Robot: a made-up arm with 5 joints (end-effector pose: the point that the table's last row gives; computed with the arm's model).
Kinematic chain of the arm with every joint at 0, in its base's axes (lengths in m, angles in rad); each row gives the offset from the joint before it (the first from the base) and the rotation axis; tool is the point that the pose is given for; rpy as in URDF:
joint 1: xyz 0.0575 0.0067 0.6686 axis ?
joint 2: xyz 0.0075 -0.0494 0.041 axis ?
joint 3: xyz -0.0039 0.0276 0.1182 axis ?
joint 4: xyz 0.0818 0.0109 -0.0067 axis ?
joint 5: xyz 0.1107 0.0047 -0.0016 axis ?
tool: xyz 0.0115 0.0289 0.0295 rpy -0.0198 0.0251 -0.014
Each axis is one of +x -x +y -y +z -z.
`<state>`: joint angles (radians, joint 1 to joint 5).
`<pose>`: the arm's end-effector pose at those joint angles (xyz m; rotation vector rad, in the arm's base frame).
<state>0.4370 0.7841 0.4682 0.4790 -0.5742</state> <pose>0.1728 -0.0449 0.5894 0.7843 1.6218 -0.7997</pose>
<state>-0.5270 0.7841 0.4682 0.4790 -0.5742</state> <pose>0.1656 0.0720 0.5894 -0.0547 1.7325 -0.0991</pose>
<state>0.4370 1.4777 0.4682 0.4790 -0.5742</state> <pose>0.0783 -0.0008 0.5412 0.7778 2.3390 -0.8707</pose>
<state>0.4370 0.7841 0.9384 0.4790 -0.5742</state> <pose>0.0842 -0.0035 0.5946 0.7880 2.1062 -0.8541</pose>
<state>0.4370 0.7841 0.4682 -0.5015 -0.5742</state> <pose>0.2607 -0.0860 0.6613 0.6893 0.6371 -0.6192</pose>
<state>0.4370 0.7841 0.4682 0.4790 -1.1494</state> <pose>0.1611 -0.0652 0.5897 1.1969 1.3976 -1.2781</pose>
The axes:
joint 1: -z
joint 2: +y
joint 3: +y
joint 4: +y
joint 5: -x

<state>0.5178 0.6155 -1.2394 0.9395 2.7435</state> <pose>0.2612 -0.1340 0.7748 -2.5859 0.7576 0.2448</pose>
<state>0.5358 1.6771 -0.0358 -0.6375 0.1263</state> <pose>0.2419 -0.0723 0.5296 0.1364 1.0358 -0.4274</pose>
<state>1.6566 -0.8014 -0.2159 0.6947 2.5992</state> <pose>0.0335 -0.0893 0.8542 -2.0618 2.0451 -0.9203</pose>
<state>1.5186 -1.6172 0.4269 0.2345 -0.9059</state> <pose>0.0441 0.0415 0.8962 -0.0019 -1.2245 -0.9148</pose>
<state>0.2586 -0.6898 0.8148 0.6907 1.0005</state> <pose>0.1495 0.0178 0.6856 -0.8610 0.8719 0.1667</pose>
